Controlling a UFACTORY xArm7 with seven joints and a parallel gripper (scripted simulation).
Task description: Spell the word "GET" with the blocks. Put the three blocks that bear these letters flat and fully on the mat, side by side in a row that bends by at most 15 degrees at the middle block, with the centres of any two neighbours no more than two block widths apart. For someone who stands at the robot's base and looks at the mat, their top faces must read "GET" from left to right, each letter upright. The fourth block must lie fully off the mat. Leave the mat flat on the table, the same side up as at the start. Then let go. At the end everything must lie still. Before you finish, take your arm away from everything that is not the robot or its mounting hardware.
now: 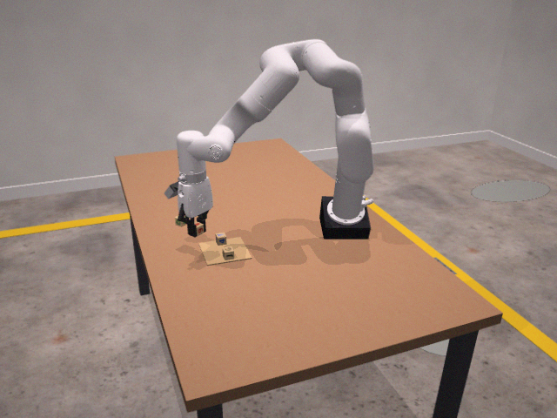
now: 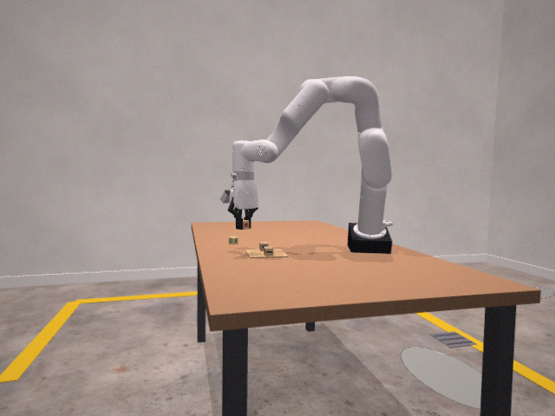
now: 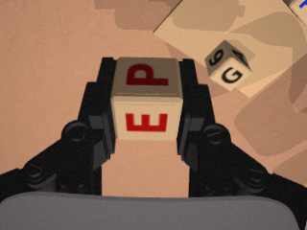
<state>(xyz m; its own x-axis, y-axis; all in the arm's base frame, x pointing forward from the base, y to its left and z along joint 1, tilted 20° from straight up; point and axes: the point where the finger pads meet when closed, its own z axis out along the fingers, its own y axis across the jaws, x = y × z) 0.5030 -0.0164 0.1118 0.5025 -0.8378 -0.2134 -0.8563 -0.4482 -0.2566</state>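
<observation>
Now: hand 9 cm past the tan mat, 4 cm to the left of it and 12 cm above it. Round my hand: green-lettered block 1 cm behind, 27 cm to the right, 11 cm below; then black-lettered block 9 cm behind, 1 cm to the left, 10 cm below; then red-lettered block 1 cm below.
</observation>
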